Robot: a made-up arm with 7 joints.
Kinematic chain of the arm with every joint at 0, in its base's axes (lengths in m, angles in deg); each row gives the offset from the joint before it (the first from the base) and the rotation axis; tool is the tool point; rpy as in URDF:
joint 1: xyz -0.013 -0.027 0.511 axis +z
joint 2: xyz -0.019 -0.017 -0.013 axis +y
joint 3: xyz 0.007 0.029 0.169 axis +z
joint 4: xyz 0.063 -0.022 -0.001 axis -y
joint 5: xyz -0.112 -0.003 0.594 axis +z
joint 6: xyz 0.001 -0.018 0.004 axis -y
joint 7: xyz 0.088 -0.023 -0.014 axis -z
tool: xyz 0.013 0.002 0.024 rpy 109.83 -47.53 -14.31
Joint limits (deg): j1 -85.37..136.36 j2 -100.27..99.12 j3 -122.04..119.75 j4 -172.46..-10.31 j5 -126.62..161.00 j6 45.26..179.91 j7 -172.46..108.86
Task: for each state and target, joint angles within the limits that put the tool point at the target. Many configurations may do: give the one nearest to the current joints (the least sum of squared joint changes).
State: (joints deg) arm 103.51 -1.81 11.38 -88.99 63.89 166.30 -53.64
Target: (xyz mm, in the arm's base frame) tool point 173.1 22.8 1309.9
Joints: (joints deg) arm 96.71 -32.20 -10.98 -53.03 55.43 146.08 -50.70
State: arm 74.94 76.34 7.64 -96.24 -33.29 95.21 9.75
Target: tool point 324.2 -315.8 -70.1
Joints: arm 75.23 91.80 -31.26 -128.16 -30.03 87.86 9.89
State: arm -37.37 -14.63 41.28 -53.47 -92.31 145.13 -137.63
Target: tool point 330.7 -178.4 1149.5
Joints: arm -50.41 -26.65 9.34 -77.75 -100.37 172.52 -136.98
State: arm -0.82 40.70 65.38 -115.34 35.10 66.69 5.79
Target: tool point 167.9 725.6 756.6
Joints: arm -0.72 27.33 89.45 -82.57 36.56 64.81 5.02
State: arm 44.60 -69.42 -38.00 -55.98 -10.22 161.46 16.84
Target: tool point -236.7 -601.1 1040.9
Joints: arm 39.10 -70.93 -37.03 -58.64 -10.14 174.42 16.69
